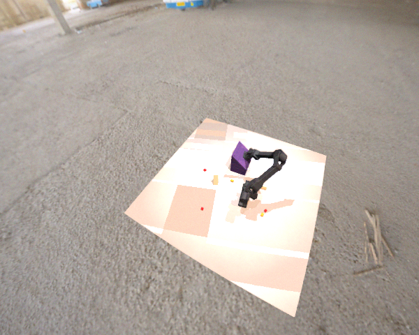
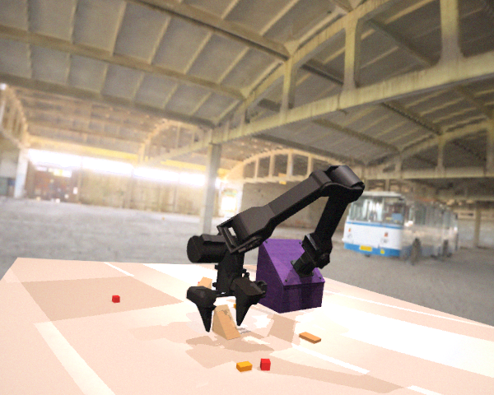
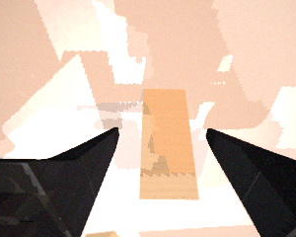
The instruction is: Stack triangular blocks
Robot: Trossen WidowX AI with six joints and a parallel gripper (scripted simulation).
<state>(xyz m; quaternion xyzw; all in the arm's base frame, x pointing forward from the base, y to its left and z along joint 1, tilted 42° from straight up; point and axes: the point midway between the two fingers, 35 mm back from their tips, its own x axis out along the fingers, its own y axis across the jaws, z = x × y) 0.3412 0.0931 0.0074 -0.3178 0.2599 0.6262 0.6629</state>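
My gripper tip is 1 cm below the tan triangular block.
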